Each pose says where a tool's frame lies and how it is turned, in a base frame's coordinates. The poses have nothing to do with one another.
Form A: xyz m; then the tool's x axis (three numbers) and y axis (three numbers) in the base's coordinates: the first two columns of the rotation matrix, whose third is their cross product.
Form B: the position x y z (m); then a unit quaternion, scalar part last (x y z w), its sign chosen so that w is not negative. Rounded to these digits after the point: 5 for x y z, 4 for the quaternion.
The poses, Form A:
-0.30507, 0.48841, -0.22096, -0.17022, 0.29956, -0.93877, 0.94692, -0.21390, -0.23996
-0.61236, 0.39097, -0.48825, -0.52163, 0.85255, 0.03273, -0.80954, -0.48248, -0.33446
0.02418, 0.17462, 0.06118, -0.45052, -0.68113, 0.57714, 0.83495, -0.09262, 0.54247
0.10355, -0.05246, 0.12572, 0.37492, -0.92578, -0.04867, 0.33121, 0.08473, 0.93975
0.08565, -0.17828, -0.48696, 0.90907, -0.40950, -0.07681, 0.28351, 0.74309, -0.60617
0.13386, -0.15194, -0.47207, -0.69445, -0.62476, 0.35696, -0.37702, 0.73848, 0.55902
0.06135, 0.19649, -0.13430, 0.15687, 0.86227, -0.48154, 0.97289, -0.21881, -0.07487
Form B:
-0.30507, 0.48841, -0.22096, 0.5681, 0.5485, -0.5331, 0.3036
-0.61236, 0.39097, -0.48825, -0.0689, -0.1560, 0.8582, 0.4842
0.02418, 0.17462, 0.06118, -0.0890, -0.4323, -0.7338, 0.5166
0.10355, -0.05246, 0.12572, 0.4878, -0.3047, -0.4687, 0.6705
0.08565, -0.17828, -0.48696, -0.3059, 0.1030, -0.1867, 0.9279
0.13386, -0.15194, -0.47207, 0.2808, -0.8918, -0.2278, 0.2719
0.06135, 0.19649, -0.13430, 0.7498, 0.6119, -0.2172, 0.1273

